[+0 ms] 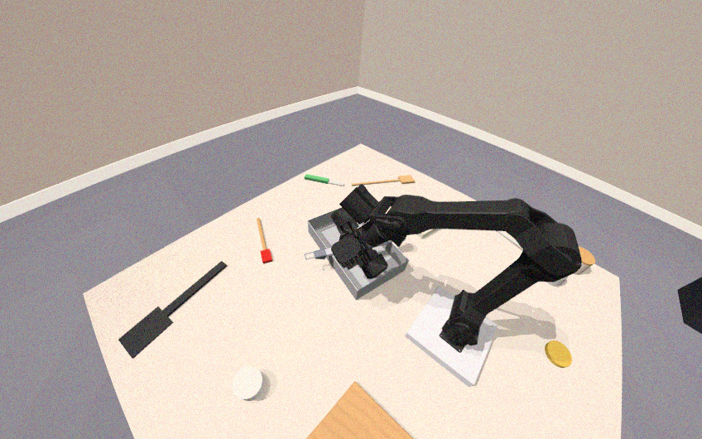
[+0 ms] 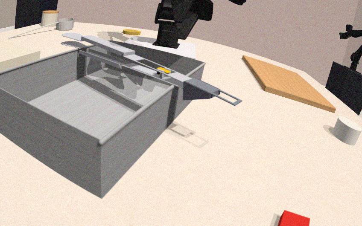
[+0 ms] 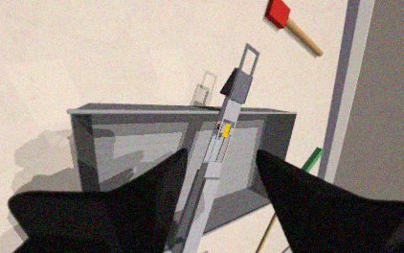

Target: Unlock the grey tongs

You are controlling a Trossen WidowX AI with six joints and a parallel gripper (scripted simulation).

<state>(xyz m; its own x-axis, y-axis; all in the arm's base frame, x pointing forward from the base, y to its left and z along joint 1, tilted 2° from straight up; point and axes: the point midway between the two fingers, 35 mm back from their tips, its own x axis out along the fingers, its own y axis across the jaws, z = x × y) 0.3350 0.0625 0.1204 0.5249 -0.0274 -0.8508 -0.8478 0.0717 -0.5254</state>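
My gripper tip is now 50 mm above the yellow lock piece, 40 mm short of it and 10 mm to the left of it. The rest, counted from my gripper tip: grey roasting tin (90 mm below, 80 mm to the right, 30 mm ahead); red-headed spatula (250 mm ahead, 130 mm to the left, 110 mm below); white puck (370 mm to the left, 100 mm below, 70 mm behind).
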